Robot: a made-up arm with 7 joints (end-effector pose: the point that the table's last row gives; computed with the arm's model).
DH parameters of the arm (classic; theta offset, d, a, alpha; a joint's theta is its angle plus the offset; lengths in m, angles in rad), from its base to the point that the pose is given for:
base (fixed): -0.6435 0 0.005 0
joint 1: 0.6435 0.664 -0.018 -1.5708
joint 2: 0 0.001 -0.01 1.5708
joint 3: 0 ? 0.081 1.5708
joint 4: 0 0.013 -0.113 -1.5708
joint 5: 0 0.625 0.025 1.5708
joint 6: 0 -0.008 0.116 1.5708
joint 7: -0.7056 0 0.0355 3.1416
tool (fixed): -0.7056 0.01 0 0
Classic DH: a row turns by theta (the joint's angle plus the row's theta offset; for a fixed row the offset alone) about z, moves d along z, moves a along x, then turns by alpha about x.
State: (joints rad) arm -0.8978 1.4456 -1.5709 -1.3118 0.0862 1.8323 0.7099
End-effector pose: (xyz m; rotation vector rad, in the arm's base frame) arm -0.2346 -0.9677 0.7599 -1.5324 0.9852 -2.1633
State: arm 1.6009 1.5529 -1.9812 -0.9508 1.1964 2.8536 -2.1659
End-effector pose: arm 0.4271 0.7812 0.9472 2.0340 1.0179 -2.0507
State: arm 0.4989 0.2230 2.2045 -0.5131 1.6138 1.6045 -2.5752
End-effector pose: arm -0.1223 0.2288 1.6575 -1.5677 0.8849 0.1656
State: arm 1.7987 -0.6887 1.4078 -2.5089 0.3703 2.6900 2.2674
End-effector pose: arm -0.6258 0.0429 0.6651 0.5890 0.1755 0.6789
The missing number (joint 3, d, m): 0.301
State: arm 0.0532 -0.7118 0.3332 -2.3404 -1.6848 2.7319 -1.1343
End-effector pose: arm 0.4506 0.2727 0.9285 -2.1857 -0.0049 2.0649
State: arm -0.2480 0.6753 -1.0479 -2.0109 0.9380 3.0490 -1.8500
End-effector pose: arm 0.1774 -0.7115 0.6206 -0.8135 0.0812 -0.0302
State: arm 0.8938 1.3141 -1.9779 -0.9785 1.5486 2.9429 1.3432
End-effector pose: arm 0.7462 0.1877 1.1937 1.0969 -1.6435 -0.9944
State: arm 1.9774 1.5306 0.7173 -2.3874 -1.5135 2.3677 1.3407
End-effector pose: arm -0.3974 -0.3209 0.2121 -0.7021 0.4330 2.6266
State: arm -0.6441 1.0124 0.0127 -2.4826 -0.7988 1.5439 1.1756
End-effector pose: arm 0.0754 -0.0855 0.0013 -0.9810 1.5817 -0.4935
